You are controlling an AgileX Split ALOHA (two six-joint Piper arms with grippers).
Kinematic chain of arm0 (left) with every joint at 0, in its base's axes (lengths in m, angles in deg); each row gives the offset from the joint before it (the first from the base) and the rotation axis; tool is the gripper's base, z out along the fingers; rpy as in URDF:
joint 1: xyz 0 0 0.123 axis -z
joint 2: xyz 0 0 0 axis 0.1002 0.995 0
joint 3: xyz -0.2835 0.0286 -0.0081 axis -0.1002 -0.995 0
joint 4: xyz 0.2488 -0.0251 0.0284 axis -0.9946 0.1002 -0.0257
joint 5: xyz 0 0 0 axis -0.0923 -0.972 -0.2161
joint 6: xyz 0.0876 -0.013 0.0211 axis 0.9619 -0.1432 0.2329
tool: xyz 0 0 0 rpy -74.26 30.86 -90.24
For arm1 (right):
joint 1: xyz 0 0 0.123 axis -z
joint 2: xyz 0 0 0 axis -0.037 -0.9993 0
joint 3: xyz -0.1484 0.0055 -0.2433 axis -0.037 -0.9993 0
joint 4: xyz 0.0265 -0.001 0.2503 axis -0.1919 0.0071 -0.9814
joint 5: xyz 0 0 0 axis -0.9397 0.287 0.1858
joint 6: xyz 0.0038 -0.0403 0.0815 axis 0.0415 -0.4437 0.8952
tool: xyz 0 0 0 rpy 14.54 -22.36 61.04
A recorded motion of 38 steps. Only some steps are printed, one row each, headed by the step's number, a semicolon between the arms.
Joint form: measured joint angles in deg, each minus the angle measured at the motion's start. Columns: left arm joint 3, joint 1, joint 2, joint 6, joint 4, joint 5; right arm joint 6, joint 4, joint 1, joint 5, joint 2, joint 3.
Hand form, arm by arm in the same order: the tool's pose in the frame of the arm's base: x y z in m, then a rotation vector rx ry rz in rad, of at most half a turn. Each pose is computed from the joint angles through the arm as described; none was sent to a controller.
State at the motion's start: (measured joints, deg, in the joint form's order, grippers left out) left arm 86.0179 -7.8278 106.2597 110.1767 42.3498 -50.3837; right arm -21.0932 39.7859 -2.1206 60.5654 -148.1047 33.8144
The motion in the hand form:
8: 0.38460 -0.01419 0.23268 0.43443 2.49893 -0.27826; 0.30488 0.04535 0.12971 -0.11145 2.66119 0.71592
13: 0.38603 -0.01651 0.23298 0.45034 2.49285 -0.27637; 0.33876 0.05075 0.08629 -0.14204 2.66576 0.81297
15: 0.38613 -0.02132 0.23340 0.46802 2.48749 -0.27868; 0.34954 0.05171 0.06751 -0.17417 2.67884 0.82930
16: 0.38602 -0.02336 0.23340 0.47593 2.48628 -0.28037; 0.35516 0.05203 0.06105 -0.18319 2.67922 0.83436
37: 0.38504 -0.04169 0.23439 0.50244 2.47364 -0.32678; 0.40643 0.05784 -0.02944 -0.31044 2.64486 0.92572
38: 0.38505 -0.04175 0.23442 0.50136 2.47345 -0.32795; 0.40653 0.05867 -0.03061 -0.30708 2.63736 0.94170
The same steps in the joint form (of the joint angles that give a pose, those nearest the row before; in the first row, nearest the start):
8: 0.55 0.00 6.10 2.09 0.27 0.16; -33.74 -31.24 0.00 -0.62 -21.97 4.66
13: 0.92 0.36 6.33 2.48 0.27 0.24; -43.15 -39.04 0.00 1.89 -34.85 11.96
15: 0.99 1.09 6.33 2.60 0.27 0.35; -45.30 -39.53 0.00 2.56 -39.64 15.05
16: 0.99 1.39 6.33 2.66 0.27 0.35; -45.83 -39.66 0.00 2.80 -41.47 16.61
37: 1.03 3.90 6.33 2.56 1.96 0.35; -54.64 -43.05 0.00 6.97 -63.55 35.45
38: 1.03 3.90 6.33 2.56 2.03 0.35; -55.16 -43.79 0.00 7.55 -63.88 35.59

